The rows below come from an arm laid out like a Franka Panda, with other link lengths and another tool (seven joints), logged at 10 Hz.
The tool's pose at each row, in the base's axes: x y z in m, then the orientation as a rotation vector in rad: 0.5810, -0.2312, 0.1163, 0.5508, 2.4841, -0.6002; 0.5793, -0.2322, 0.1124, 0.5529, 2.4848, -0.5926; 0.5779, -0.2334, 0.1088, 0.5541, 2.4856, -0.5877; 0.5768, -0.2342, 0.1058, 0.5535, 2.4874, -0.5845; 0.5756, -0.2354, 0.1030, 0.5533, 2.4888, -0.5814; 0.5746, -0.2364, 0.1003, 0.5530, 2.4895, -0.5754; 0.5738, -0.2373, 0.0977, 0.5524, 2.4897, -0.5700; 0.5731, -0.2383, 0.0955, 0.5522, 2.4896, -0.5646; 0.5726, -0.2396, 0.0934, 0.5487, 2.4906, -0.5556; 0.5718, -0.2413, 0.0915, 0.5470, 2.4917, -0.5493
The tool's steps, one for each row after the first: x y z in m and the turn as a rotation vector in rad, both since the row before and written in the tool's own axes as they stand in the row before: 0.0033, -0.0005, 0.0028, -0.0050, 0.0011, 0.0029; 0.0028, -0.0006, 0.0028, -0.0032, 0.0010, 0.0017; 0.0024, -0.0003, 0.0023, -0.0024, 0.0014, -0.0002; 0.0022, -0.0008, 0.0023, -0.0023, 0.0012, 0.0001; 0.0020, -0.0005, 0.0022, -0.0044, 0.0004, 0.0010; 0.0019, -0.0004, 0.0021, -0.0040, -0.0001, 0.0008; 0.0015, -0.0006, 0.0019, -0.0039, -0.0002, 0.0012; 0.0012, -0.0007, 0.0021, -0.0072, -0.0003, -0.0005; 0.0012, -0.0013, 0.0020, -0.0049, 0.0004, 0.0000
